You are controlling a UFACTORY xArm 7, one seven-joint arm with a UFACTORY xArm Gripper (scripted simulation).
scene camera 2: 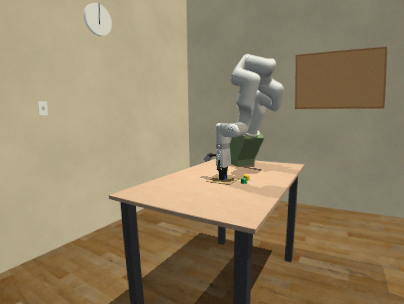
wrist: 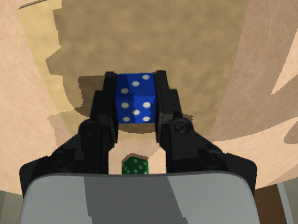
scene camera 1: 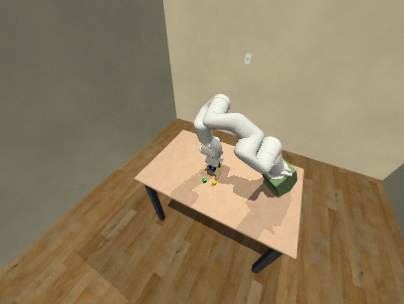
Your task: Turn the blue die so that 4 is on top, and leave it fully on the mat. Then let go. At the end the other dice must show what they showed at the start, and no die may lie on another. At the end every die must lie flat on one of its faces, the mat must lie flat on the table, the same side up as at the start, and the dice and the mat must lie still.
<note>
The pictures show: my gripper, a tan mat and a blue die.
</note>
